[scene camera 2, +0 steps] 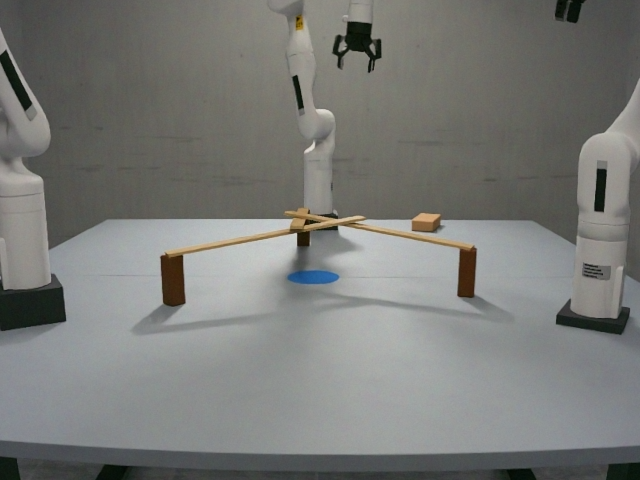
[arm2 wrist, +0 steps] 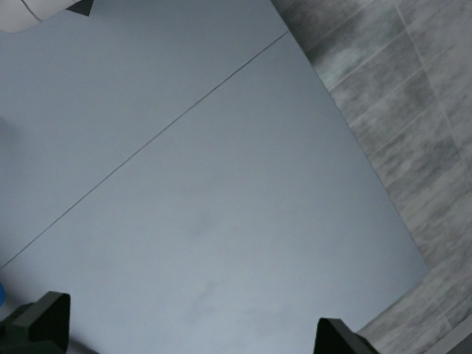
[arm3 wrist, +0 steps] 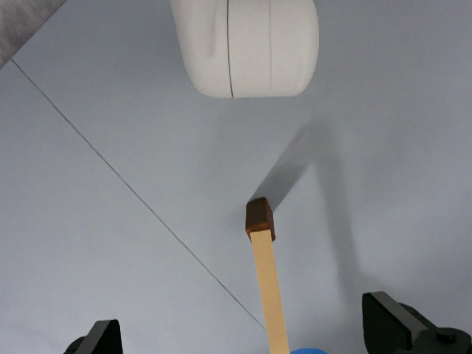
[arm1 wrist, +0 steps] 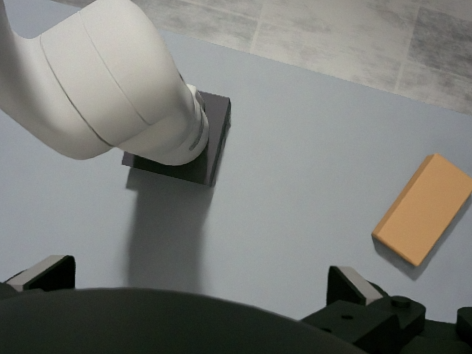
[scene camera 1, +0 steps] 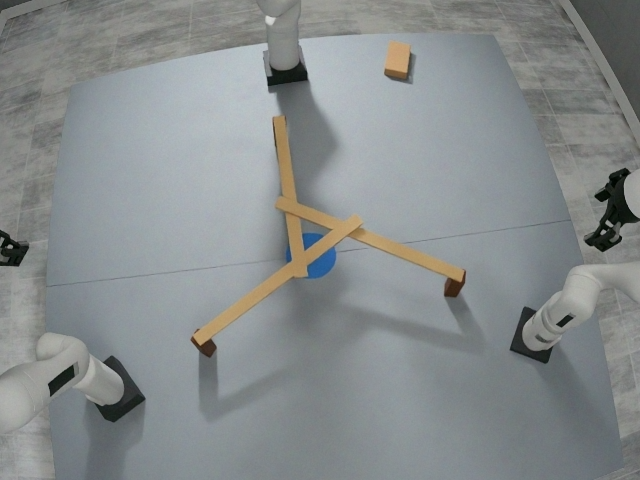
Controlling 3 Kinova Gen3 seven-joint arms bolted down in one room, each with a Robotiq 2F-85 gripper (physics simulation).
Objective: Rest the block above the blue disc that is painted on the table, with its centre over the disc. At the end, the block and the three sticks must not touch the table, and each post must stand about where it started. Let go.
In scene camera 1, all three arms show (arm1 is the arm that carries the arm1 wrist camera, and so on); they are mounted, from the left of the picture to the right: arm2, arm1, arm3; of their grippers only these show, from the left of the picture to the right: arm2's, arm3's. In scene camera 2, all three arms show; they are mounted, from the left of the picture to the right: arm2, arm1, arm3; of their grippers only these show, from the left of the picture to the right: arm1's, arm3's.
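Observation:
The orange block (arm1 wrist: 425,210) (scene camera 1: 398,59) (scene camera 2: 426,222) lies flat on the table, right of arm1's base. Three sticks (scene camera 1: 248,304) (scene camera 1: 403,249) (scene camera 1: 283,155) each rest an outer end on a brown post (scene camera 1: 205,347) (scene camera 1: 453,286) (scene camera 2: 303,239). Their inner ends cross, each over one neighbour and under the other, raised above the blue disc (scene camera 1: 323,264) (scene camera 2: 313,277). Arm1's gripper (arm1 wrist: 201,265) (scene camera 2: 355,68) is open, high above the table. Arm2's gripper (arm2 wrist: 194,307) is open, partly cut off in scene camera 1. Arm3's gripper (arm3 wrist: 241,309) (scene camera 1: 594,218) is open, off the right side.
Arm1's base (scene camera 1: 285,76) stands at the back behind one post. Arm2's base (scene camera 1: 121,397) (scene camera 2: 32,304) stands at the left and arm3's base (scene camera 1: 529,351) (scene camera 2: 592,321) at the right, each near a post. A thin dark line (scene camera 1: 170,272) crosses the table.

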